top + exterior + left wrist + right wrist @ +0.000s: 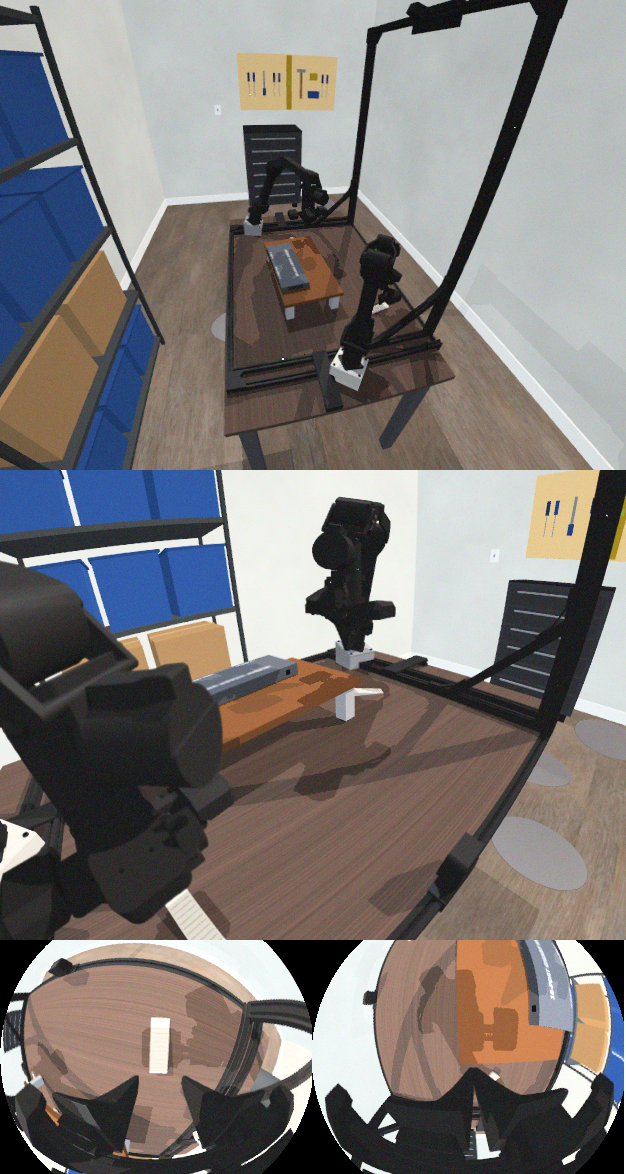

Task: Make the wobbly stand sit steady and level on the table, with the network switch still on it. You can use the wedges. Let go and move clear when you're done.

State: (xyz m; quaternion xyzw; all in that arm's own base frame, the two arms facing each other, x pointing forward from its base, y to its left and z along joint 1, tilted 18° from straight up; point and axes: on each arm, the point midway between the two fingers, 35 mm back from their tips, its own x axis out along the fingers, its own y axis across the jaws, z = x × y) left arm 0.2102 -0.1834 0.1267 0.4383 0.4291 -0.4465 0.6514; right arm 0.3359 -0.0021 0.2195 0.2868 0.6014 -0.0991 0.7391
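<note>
Now: the white wedge 90 mm below my left hand and 30 mm behind it. From my left hand the other things lie so: grey network switch: 300 mm to the right, 260 mm ahead, 20 mm above; then stand: 290 mm to the right, 200 mm ahead, 50 mm below.
</note>
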